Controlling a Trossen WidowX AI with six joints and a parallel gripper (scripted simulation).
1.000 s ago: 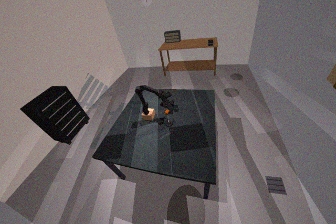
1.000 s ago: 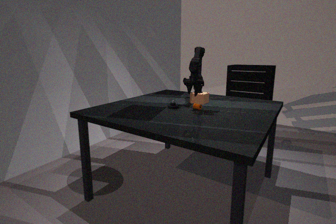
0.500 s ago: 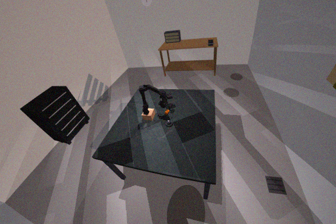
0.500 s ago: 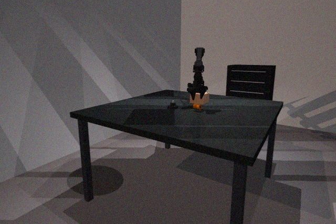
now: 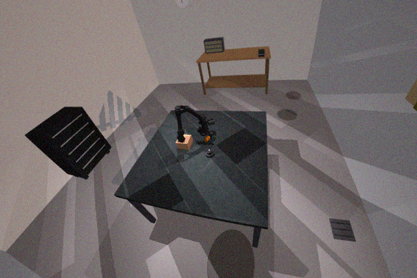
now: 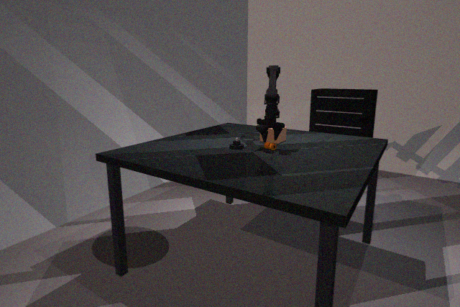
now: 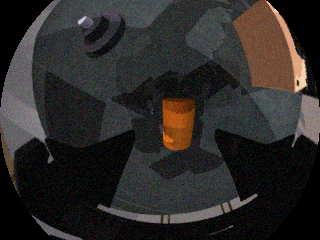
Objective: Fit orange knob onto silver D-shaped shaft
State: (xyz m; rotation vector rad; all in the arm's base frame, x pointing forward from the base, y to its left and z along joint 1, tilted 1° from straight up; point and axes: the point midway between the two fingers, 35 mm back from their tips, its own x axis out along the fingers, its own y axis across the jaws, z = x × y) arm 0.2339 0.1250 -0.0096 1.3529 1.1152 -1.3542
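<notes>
Now: gripper tip 3 cm above the orange knob, 1 cm to the left of it and 1 cm past it. Also, from my gripper tip: round pedestal 18 cm to the right, 8 cm ahead, 2 cm below.
</notes>
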